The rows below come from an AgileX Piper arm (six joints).
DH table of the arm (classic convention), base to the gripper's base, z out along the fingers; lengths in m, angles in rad. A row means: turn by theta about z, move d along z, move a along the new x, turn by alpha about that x. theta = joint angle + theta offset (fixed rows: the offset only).
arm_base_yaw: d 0.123; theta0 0; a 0; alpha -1.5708
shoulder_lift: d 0; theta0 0.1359; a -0.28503; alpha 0
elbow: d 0; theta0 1.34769; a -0.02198; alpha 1.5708
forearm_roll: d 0.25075; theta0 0; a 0; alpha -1.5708
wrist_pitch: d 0; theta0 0; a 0; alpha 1.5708
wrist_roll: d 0.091; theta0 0; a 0; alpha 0
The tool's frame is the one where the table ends.
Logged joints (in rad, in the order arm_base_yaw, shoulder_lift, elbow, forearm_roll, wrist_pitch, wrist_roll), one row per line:
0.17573 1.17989 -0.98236 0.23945 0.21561 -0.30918
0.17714 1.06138 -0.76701 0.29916 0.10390 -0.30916
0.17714 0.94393 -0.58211 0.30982 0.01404 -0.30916
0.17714 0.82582 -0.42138 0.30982 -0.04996 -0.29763
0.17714 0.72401 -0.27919 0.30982 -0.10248 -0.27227
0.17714 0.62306 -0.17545 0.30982 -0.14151 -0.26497
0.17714 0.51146 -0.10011 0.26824 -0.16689 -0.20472
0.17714 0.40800 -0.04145 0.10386 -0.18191 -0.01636
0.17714 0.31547 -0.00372 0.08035 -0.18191 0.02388
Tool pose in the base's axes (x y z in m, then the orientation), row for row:
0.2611 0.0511 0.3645 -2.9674 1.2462 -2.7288
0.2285 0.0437 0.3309 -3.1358 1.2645 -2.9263
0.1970 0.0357 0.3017 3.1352 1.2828 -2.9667
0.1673 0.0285 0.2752 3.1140 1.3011 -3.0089
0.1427 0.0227 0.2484 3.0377 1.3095 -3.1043
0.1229 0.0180 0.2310 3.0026 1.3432 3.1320
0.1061 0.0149 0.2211 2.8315 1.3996 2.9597
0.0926 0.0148 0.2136 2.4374 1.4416 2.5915
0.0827 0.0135 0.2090 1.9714 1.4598 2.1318
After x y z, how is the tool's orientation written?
As angles about the fixed x, y, z axes (roll, pitch, yaw), in radians.
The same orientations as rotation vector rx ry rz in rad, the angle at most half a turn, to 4 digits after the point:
-0.2710 1.8725 0.1167
-0.1980 1.8691 0.1425
-0.1669 1.8532 0.1273
-0.1414 1.8366 0.1183
-0.1072 1.8292 0.1214
-0.0907 1.7954 0.1181
-0.0692 1.7343 0.1363
-0.0621 1.6712 0.1830
-0.0488 1.6171 0.2046

